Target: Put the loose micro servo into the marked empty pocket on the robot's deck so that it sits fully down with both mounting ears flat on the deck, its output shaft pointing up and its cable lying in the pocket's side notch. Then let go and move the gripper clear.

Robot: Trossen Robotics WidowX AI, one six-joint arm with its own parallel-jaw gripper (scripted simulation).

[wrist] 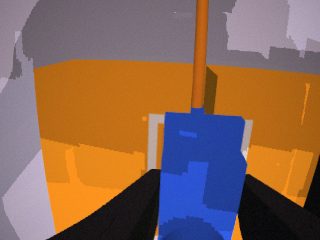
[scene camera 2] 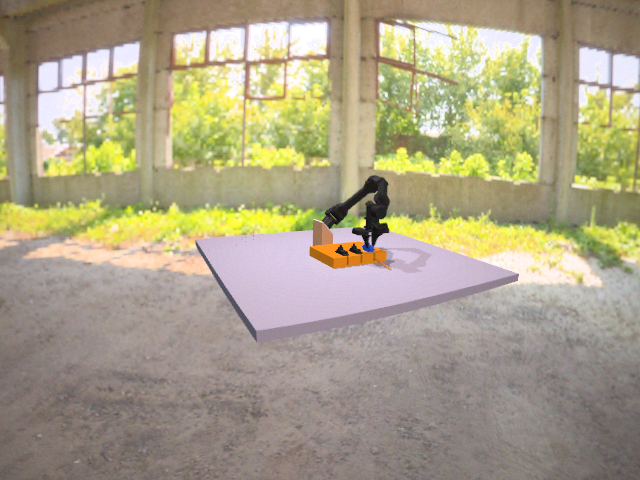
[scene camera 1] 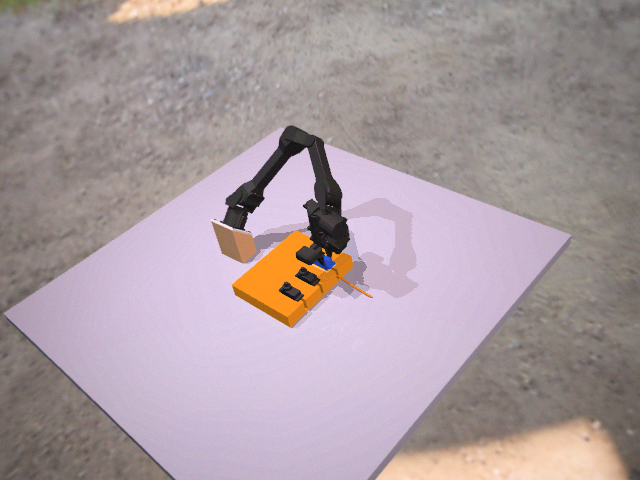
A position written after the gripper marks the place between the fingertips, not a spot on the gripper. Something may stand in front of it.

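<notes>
The gripper (scene camera 1: 326, 261) (wrist: 199, 182) appears both in scene camera 1 and in the wrist view, and the scene also has a blue micro servo (wrist: 203, 170) in it.
</notes>
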